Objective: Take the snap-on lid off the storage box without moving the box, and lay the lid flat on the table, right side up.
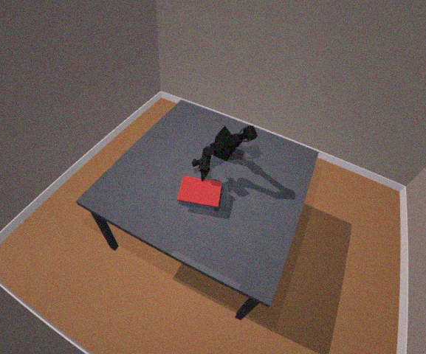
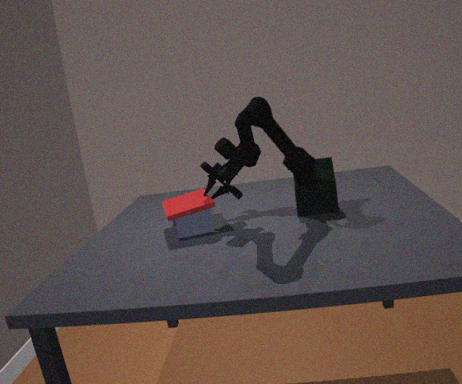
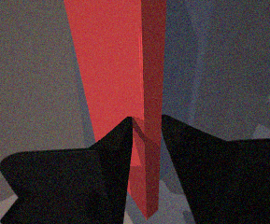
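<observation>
Now: the red lid 70 mm ahead of my gripper tip and 30 mm to the left of it. Round my gripper tip: storage box 60 mm ahead, 50 mm below, 30 mm to the left.
</observation>
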